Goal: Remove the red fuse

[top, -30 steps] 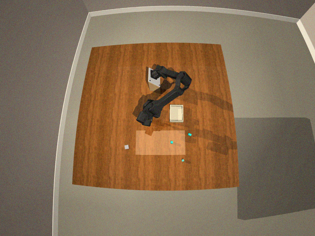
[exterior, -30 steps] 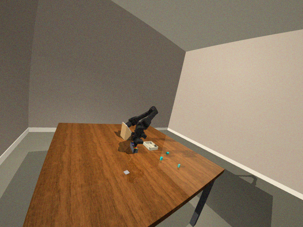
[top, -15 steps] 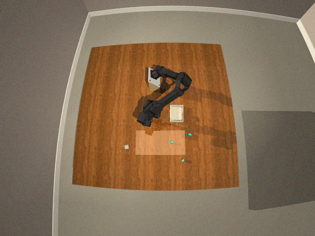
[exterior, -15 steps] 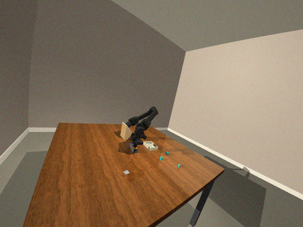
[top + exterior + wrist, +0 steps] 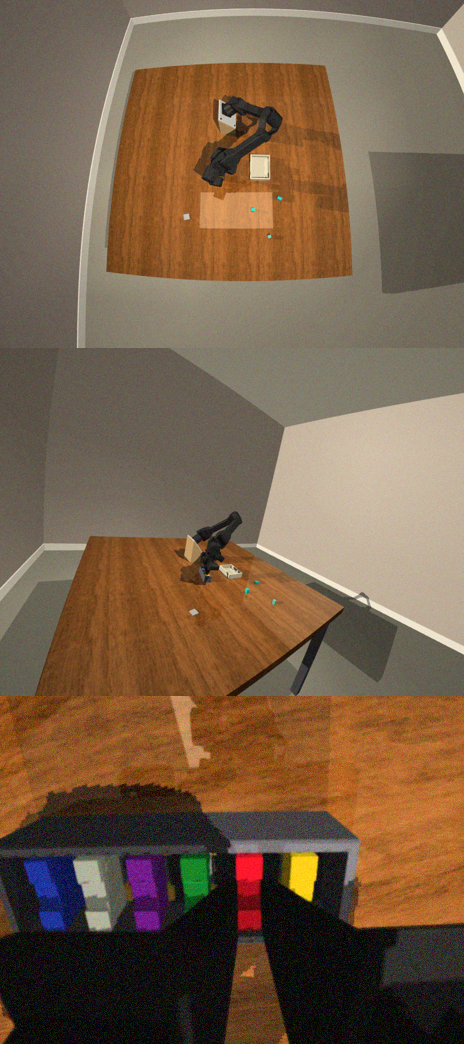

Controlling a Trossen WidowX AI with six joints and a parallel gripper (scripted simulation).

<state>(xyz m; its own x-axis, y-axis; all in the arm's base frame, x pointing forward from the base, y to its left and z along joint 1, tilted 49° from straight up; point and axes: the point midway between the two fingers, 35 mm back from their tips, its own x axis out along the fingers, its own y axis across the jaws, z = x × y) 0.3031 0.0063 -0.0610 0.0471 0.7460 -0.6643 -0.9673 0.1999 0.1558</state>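
Now: the yellow fuse 20 mm ahead of my gripper tip and 10 mm below it. Round my gripper tip: red fuse (10 mm below); then green fuse (20 mm behind, 10 mm below); then cream tray (200 mm to the left, 30 mm below, 20 mm behind).
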